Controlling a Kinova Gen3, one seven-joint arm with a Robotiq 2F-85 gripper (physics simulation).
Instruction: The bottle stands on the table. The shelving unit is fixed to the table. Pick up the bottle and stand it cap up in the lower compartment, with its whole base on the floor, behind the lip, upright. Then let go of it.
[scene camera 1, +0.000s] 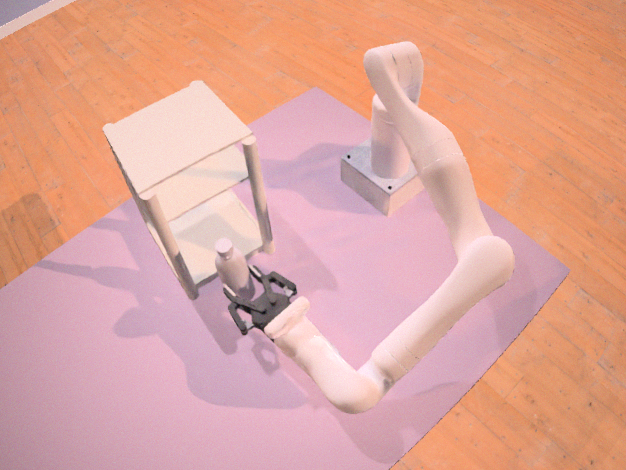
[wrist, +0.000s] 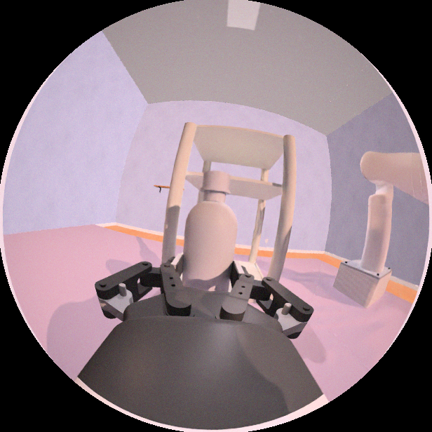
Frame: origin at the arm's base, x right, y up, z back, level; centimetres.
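Seen in the pictures: gripper, fingertip midpoint: (scene camera 1: 236, 276); arm's base, origin of the base link: (scene camera 1: 389, 164).
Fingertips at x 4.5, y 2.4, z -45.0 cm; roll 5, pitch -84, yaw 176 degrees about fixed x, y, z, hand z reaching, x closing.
Observation:
Offsets run from my fingertips to a thing's top centre. "*": to the spot under its first point. Level surfaces: height alone.
The pale bottle {dz +0.0, dx +0.6, dy +10.6 cm} (scene camera 1: 231, 268) (wrist: 210, 235) is upright, cap up, in front of the open side of the pale shelving unit {dz +6.3, dx +18.7, dy +23.7 cm} (scene camera 1: 176, 136) (wrist: 288, 200). My gripper (scene camera 1: 240, 280) (wrist: 207, 265) is shut on the bottle's lower body, one finger on each side. The bottle appears raised off the table, though its base is largely hidden by the fingers. In the wrist view it shows between the two front posts, closer to the left one. The lower compartment's floor {dy -8.6 cm} (scene camera 1: 212, 222) lies beyond the bottle; the bottle and gripper hide part of its front edge.
The left front post {dz -6.2, dx +10.2, dy +23.1 cm} (scene camera 1: 169, 242) (wrist: 176, 200) and right front post {dz +13.3, dx +5.4, dy +23.1 cm} (scene camera 1: 258, 197) flank the opening. The middle shelf {* dz +6.7, dx +12.1, dy +13.1 cm} (scene camera 1: 207, 182) (wrist: 250, 187) spans the unit above the lower compartment. The robot's base box (scene camera 1: 369, 182) (wrist: 360, 285) stands to the right of the unit.

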